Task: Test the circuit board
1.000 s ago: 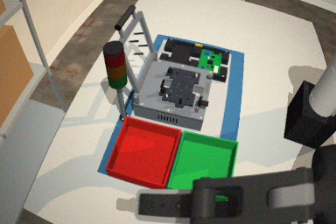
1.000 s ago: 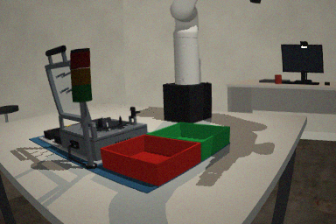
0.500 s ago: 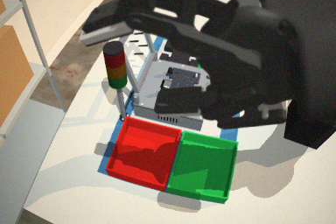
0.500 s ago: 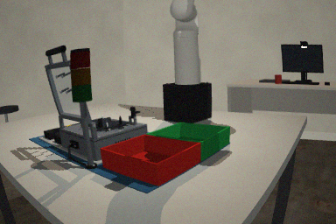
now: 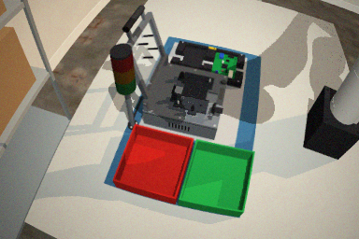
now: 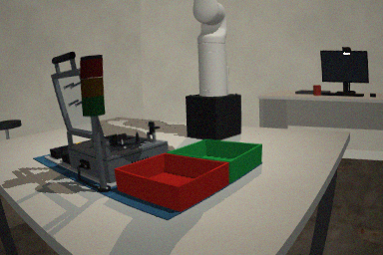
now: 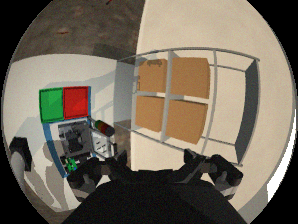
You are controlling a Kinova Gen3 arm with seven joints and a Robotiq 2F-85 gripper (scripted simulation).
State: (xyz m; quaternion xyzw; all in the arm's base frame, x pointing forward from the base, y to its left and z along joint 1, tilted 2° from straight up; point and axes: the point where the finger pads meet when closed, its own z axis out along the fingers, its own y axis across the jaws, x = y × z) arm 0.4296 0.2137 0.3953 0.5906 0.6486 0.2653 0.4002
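Now: hand 50 cm above the green circuit board, 35 cm to the left of it and 7 cm past it. Also, from my hand: tester lid (34 cm below, 16 cm to the right, 10 cm ahead); green bin (51 cm below, 15 cm behind, 1 cm to the left); red bin (51 cm below, 3 cm to the left).
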